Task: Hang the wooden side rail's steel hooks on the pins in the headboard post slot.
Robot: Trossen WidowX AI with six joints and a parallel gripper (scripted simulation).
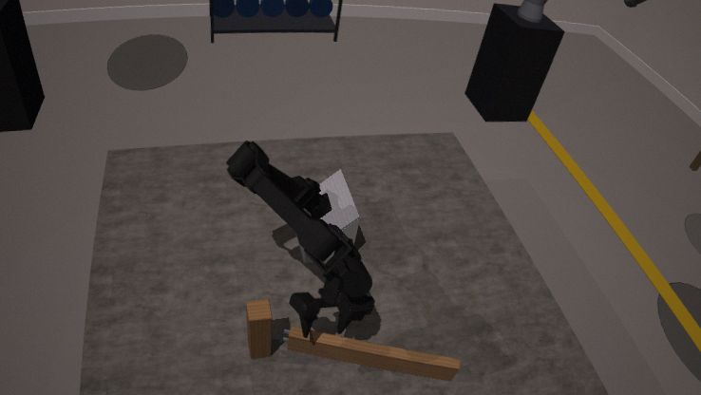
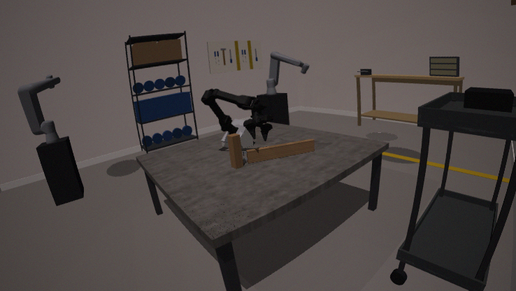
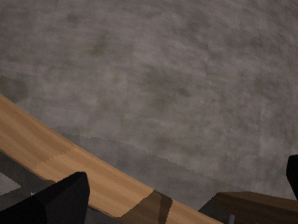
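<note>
My gripper tip is 5 cm past the wooden headboard post, 13 cm to the left of it and 5 cm above it.
</note>
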